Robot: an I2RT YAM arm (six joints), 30 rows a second.
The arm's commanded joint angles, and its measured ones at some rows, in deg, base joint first. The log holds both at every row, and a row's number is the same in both.
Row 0, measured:
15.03, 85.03, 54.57, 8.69, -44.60, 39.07
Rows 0 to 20, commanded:
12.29, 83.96, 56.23, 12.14, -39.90, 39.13
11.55, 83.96, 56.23, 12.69, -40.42, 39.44
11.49, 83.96, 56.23, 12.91, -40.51, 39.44
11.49, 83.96, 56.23, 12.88, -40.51, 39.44
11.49, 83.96, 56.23, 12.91, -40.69, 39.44
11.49, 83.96, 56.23, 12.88, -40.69, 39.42
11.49, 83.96, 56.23, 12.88, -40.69, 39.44
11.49, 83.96, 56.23, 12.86, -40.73, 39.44
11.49, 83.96, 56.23, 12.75, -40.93, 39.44
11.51, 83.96, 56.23, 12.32, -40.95, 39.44
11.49, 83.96, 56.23, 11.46, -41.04, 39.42
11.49, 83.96, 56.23, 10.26, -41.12, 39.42
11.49, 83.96, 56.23, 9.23, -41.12, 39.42
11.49, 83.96, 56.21, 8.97, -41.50, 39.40
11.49, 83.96, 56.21, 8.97, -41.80, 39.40
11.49, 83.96, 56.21, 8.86, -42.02, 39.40
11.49, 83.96, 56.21, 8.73, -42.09, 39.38
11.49, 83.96, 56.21, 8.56, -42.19, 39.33
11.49, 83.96, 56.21, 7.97, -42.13, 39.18
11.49, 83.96, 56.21, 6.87, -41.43, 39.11
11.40, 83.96, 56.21, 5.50, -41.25, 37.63
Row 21, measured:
11.86, 84.90, 54.94, 6.98, -42.22, 39.83
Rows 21 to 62, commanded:
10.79, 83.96, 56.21, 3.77, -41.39, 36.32
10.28, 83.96, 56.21, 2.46, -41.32, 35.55
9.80, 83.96, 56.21, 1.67, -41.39, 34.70
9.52, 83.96, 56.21, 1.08, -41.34, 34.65
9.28, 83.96, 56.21, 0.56, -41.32, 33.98
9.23, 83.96, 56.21, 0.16, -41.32, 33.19
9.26, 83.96, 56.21, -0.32, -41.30, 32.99
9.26, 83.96, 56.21, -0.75, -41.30, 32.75
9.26, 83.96, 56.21, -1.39, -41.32, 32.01
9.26, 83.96, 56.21, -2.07, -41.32, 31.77
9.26, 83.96, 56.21, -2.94, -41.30, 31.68
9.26, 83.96, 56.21, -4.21, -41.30, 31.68
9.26, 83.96, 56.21, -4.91, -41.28, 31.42
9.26, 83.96, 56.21, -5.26, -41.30, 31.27
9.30, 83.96, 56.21, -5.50, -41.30, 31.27
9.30, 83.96, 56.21, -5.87, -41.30, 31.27
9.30, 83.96, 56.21, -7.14, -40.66, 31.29
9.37, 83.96, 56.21, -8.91, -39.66, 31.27
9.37, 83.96, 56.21, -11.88, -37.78, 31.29
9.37, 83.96, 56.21, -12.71, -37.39, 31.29
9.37, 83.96, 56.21, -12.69, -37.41, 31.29
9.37, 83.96, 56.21, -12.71, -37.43, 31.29
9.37, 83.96, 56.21, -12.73, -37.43, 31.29
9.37, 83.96, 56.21, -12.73, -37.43, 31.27
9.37, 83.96, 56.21, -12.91, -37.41, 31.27
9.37, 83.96, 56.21, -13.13, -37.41, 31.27
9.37, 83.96, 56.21, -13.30, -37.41, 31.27
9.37, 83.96, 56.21, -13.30, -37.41, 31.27
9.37, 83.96, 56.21, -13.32, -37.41, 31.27
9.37, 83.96, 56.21, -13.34, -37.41, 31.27
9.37, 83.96, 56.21, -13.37, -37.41, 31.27
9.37, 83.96, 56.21, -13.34, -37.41, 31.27
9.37, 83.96, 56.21, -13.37, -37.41, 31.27
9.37, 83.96, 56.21, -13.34, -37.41, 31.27
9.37, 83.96, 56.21, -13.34, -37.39, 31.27
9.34, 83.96, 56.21, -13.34, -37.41, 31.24
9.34, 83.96, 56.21, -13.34, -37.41, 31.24
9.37, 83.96, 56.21, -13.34, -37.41, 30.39
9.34, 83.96, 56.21, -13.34, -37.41, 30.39
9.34, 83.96, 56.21, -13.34, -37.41, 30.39
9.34, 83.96, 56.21, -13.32, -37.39, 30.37
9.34, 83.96, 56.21, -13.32, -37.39, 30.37
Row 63, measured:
9.61, 84.90, 55.68, -13.34, -38.11, 31.22
